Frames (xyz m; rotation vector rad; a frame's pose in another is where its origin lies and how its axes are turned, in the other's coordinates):
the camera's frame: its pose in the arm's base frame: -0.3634 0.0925 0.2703 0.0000 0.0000 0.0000
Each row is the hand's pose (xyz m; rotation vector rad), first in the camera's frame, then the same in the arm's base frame.
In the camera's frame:
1: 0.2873 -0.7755 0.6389 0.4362 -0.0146 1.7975
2: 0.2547 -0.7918 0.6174 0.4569 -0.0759 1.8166
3: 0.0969 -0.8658 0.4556 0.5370 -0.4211 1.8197
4: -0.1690 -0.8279 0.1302 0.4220 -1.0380 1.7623
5: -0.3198 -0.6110 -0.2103 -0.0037 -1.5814 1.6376
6: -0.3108 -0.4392 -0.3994 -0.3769 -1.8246 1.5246
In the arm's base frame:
1: -0.0761 -0.6830 0.9092 0.4362 -0.0146 1.7975
2: -0.1087 -0.6993 0.8877 0.4569 -0.0759 1.8166
3: -0.2665 -0.7733 0.7259 0.5370 -0.4211 1.8197
4: -0.5324 -0.7354 0.4005 0.4220 -1.0380 1.7623
5: -0.6832 -0.5185 0.0600 -0.0037 -1.5814 1.6376
6: -0.6742 -0.3467 -0.1291 -0.3769 -1.8246 1.5246

